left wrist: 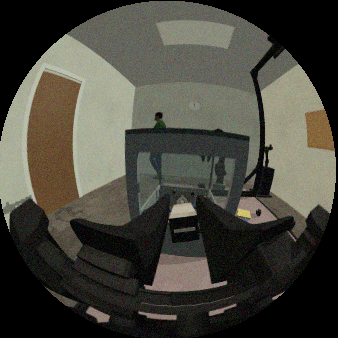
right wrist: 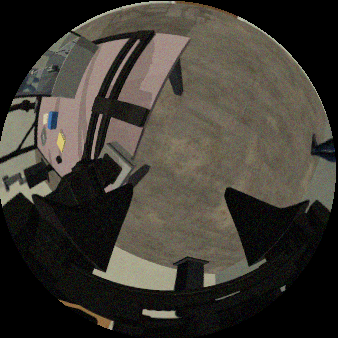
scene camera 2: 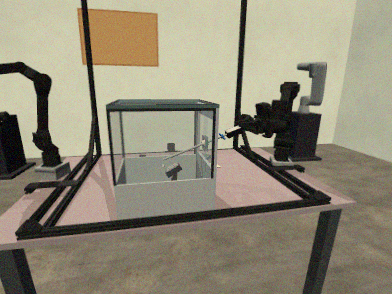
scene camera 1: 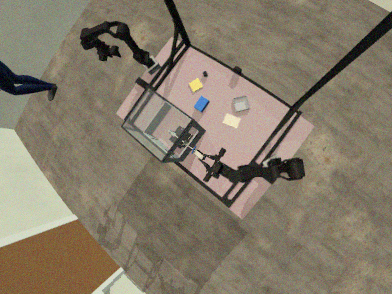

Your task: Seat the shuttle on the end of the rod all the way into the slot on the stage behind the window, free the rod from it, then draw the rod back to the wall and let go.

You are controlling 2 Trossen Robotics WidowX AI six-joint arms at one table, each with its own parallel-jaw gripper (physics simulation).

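Frame: origin at the left arm's base, x right, y ahead, z up, level; centimetres.
Where they show: left gripper, fingertip midpoint: [left wrist: 182,198] [scene camera 2: 236,124] [scene camera 1: 199,156]; right gripper, fingertip midpoint: [left wrist: 205,161] [right wrist: 181,190] [scene camera 1: 116,57]; left arm's base, link origin: [right wrist: 34,105] [scene camera 2: 281,159]; right arm's base, link origin: [right wrist: 108,168] [scene camera 2: 52,164] [scene camera 1: 149,63].
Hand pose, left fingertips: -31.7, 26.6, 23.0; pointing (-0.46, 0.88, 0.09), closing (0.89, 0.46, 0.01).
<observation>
Each offset is from my left fingertips to the top centre of the thing, as dx, dy, dz.
A clear-walled case @(-9.1, +24.9, +8.2) [scene camera 1: 143,143] [scene camera 2: 165,197] [left wrist: 187,141] stands on the pink table. A thin grey rod [scene camera 2: 185,150] passes through its right wall in scene camera 2 and slopes down inside; its inner end is near the dark stage [scene camera 2: 173,169], slightly above it in the picture. The shuttle is too small to tell from the rod end or stage, and contact is unclear. The rod's cream handle @(+0.0, +0.8, -0.6) [scene camera 1: 198,154] [scene camera 2: 232,131] [left wrist: 183,212] is outside, behind a blue collar @(-1.7, +5.1, -3.6) [scene camera 2: 221,136]. My left gripper [left wrist: 182,198] is shut on the handle. My right gripper [right wrist: 181,190] is open and empty, off the table.
A yellow block @(+19.9, +46.2, -25.8) [scene camera 1: 195,85] [right wrist: 61,142], a blue block @(+15.6, +31.4, -22.9) [scene camera 1: 201,104] [right wrist: 52,120], a grey tray @(+37.1, +16.8, -24.9) [scene camera 1: 241,104] and a cream pad @(+25.7, +11.1, -26.6) [scene camera 1: 231,120] lie beside the case. Black frame bars edge the table, with tall posts [scene camera 2: 241,75] rising from it.
</observation>
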